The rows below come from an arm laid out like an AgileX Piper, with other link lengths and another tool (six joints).
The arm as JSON. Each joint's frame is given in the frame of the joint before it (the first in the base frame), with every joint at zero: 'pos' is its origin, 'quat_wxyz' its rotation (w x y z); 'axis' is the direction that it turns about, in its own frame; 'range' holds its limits. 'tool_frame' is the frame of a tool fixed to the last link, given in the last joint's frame.
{
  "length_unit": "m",
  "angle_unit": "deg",
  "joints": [
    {
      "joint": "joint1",
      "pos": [
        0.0,
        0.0,
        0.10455
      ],
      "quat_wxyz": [
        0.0,
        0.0,
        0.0,
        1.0
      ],
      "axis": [
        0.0,
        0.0,
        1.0
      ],
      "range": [
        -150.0,
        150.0
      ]
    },
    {
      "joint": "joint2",
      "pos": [
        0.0,
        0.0,
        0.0
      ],
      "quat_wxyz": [
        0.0,
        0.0,
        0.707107,
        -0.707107
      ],
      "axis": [
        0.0,
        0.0,
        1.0
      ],
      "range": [
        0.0,
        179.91
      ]
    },
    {
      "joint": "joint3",
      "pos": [
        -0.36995,
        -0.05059,
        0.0
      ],
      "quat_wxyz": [
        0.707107,
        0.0,
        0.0,
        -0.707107
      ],
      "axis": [
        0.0,
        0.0,
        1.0
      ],
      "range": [
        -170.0,
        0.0
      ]
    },
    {
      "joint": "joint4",
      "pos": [
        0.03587,
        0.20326,
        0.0
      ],
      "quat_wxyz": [
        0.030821,
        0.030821,
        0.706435,
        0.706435
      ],
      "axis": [
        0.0,
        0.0,
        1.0
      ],
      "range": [
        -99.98,
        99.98
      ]
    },
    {
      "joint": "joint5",
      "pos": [
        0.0,
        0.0,
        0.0
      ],
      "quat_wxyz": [
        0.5,
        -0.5,
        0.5,
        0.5
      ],
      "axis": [
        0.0,
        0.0,
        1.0
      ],
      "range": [
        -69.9,
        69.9
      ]
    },
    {
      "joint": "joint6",
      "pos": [
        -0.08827,
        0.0,
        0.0
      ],
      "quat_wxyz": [
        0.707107,
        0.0,
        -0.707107,
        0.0
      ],
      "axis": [
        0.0,
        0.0,
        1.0
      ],
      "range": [
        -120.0,
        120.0
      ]
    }
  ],
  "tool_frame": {
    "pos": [
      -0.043,
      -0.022,
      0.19
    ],
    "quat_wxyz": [
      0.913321,
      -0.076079,
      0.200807,
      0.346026
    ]
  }
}
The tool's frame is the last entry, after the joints.
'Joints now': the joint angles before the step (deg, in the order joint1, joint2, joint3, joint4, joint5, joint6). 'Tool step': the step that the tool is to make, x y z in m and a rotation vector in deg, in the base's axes. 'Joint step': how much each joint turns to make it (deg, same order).
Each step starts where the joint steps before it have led.
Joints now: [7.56, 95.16, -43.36, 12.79, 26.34, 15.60]
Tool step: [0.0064, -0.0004, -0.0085, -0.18, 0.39, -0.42]
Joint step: [-0.07, 2.04, -0.16, 0.18, -1.51, -0.01]
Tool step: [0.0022, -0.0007, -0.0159, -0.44, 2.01, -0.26]
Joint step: [0.01, 3.29, 0.01, 0.06, -1.29, 0.04]
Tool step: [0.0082, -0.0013, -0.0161, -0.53, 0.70, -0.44]
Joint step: [0.00, 3.42, -0.02, 0.10, -2.71, 0.00]
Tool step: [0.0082, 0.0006, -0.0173, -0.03, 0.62, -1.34]
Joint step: [-0.01, 3.56, -0.07, 1.21, -2.95, -0.07]
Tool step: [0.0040, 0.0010, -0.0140, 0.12, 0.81, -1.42]
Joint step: [0.00, 2.76, -0.06, 1.36, -1.98, -0.01]
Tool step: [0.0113, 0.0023, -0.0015, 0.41, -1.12, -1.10]
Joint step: [0.01, 0.86, -1.18, 0.90, -0.89, 0.21]
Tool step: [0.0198, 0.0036, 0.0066, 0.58, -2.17, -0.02]
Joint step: [-0.08, 0.17, -2.97, 0.48, 0.63, -0.40]
